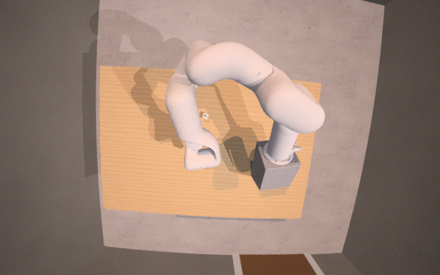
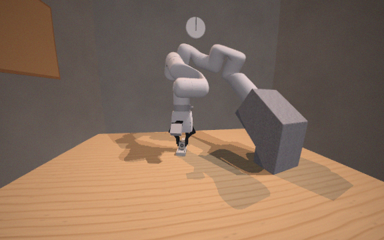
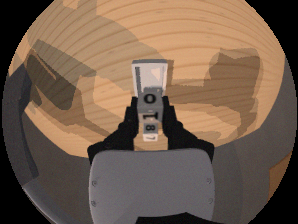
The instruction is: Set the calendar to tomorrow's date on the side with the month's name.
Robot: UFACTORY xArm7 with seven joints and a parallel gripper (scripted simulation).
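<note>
The white calendar tray is 4 cm below my hand, 2 cm to the left of it and 1 cm ahead of it.
</note>
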